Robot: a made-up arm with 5 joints.
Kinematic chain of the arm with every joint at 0, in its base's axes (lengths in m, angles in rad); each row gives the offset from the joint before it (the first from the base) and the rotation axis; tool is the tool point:
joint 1: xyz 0 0 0.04 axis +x
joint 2: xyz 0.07 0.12 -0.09 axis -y
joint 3: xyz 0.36 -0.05 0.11 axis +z
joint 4: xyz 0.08 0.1 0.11 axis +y
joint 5: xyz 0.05 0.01 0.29 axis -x
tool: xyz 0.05 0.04 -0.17
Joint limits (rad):
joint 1: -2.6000..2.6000
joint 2: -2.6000..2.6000
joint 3: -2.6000..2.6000
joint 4: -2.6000..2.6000
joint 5: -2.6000..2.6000
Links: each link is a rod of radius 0.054 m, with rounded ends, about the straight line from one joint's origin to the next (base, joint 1, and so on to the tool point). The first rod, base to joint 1, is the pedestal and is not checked.
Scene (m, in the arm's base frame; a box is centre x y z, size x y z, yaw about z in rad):
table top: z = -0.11
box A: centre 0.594 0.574 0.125 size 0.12 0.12 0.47 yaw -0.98
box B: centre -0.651 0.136 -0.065 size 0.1 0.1 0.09 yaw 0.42
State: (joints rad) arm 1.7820 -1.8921 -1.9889 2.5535 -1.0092
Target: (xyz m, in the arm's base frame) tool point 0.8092 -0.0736 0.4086
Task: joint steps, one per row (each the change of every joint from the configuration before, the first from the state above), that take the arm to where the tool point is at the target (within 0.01 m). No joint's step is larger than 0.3 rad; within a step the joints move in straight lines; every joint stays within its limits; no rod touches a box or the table.
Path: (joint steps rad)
1: 0.1200 0.1822 0.2785 -0.0711 -0.0401
2: 0.1199 0.1822 0.2785 -0.0712 -0.0401
3: 0.1200 0.1822 0.2785 -0.0711 -0.0402
4: 0.1200 0.1822 0.2785 -0.0711 -0.0401
5: 0.1127 0.2729 0.2005 -0.1739 -0.0314
6: 0.1127 0.2728 0.2004 -0.1739 -0.0313
7: 0.1127 0.2729 0.2004 -0.1739 -0.0314

